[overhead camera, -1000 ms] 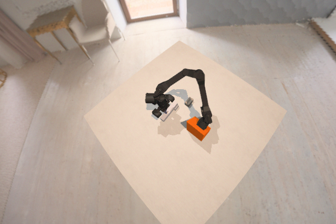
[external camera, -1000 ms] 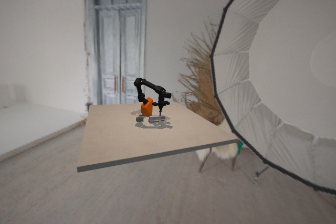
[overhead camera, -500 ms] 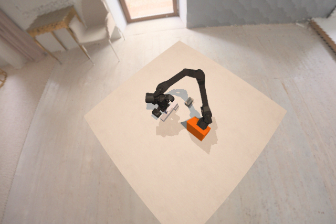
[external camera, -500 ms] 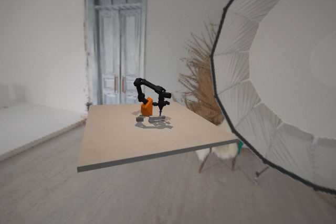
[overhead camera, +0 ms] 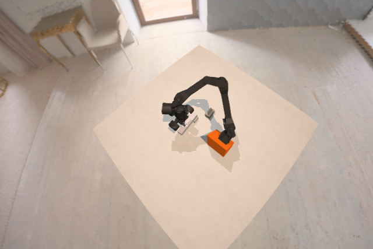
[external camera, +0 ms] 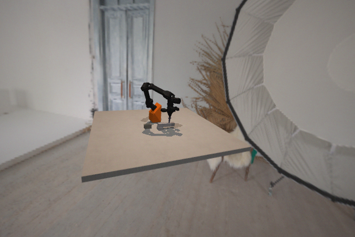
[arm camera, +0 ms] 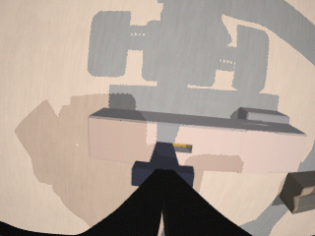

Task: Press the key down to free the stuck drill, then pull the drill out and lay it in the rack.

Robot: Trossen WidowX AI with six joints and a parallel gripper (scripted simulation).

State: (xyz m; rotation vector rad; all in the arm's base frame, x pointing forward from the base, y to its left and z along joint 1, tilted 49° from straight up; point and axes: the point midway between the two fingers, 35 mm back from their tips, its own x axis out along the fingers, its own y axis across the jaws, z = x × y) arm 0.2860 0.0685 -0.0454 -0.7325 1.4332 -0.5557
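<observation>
The key is 3 cm below my gripper tip. Round my gripper tip: dark boxy part: 21 cm to the right, 10 cm below, 6 cm behind; grey holder: 8 cm below, 4 cm to the right; drill: 7 cm below, 6 cm to the right.
</observation>
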